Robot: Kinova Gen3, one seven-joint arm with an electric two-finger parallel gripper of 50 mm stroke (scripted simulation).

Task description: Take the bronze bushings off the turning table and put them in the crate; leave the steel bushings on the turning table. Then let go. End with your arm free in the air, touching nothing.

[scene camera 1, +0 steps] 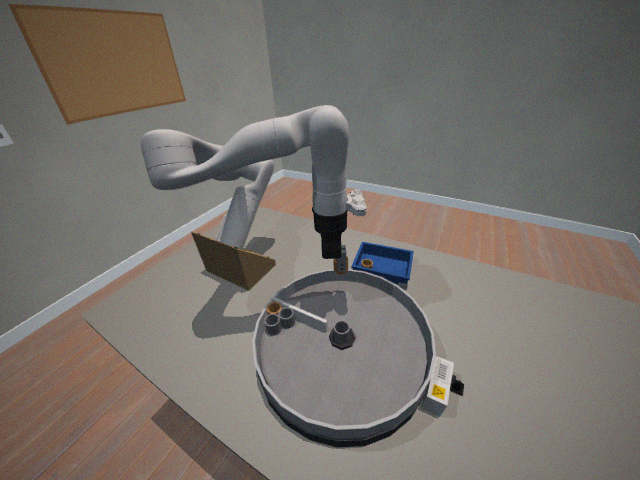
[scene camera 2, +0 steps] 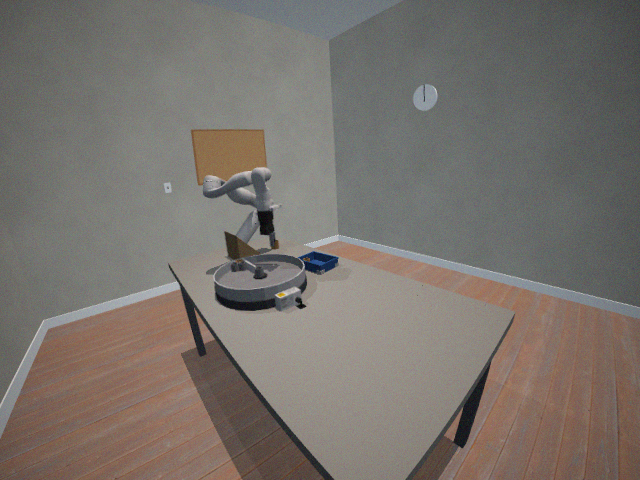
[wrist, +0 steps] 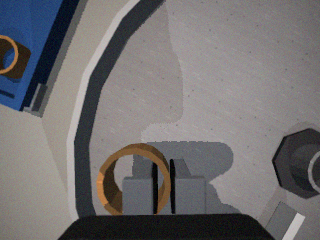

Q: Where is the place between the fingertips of my gripper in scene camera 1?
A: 341, 268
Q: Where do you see a blue crate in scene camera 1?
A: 391, 263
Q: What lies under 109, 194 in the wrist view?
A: A bronze bushing.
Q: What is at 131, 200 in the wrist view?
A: My gripper.
